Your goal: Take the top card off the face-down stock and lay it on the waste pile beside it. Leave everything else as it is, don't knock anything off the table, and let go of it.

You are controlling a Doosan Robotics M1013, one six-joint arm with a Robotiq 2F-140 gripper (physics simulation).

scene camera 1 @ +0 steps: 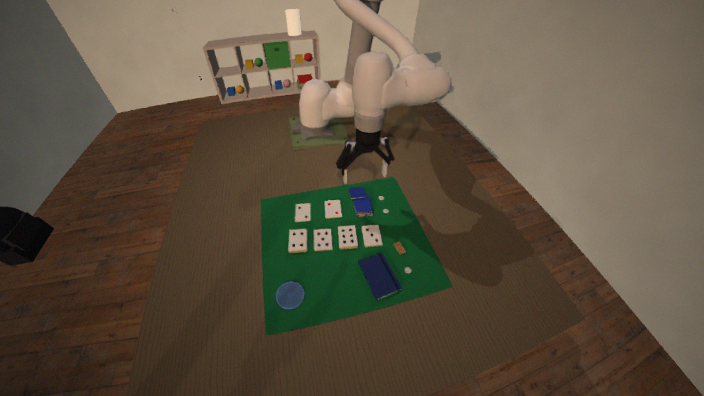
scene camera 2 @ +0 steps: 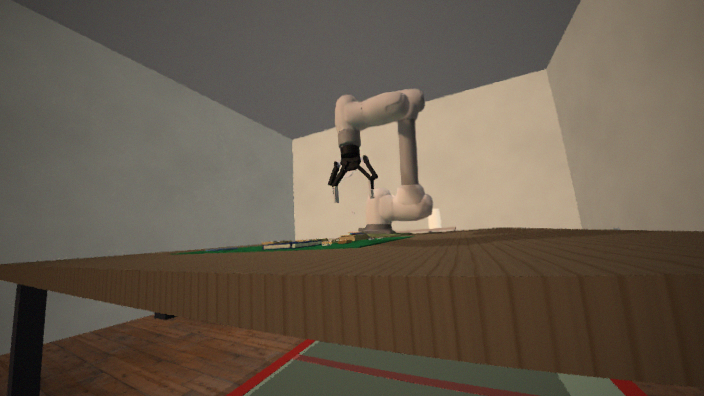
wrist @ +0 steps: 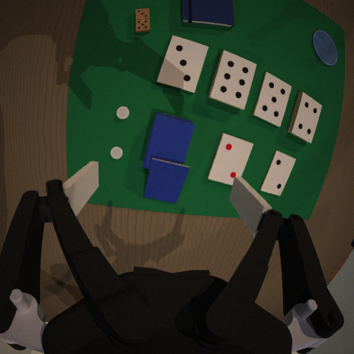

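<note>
The face-down stock is a blue-backed stack near the mat's arm-side edge. A blue-backed card overlaps the stock's arm-side end and sticks out past it. Beside them lies a face-up card with two red pips, apart from the blue cards; which pile is the waste is not marked. My gripper is open and empty, pointing down, high above the table. In the wrist view its fingers stand either side of the overlapping blue card. The piles are too small to tell apart in scene camera 2.
The green mat also bears a two-black-pip card, a row of several face-up cards, white discs, a domino, a dark blue book and a blue disc.
</note>
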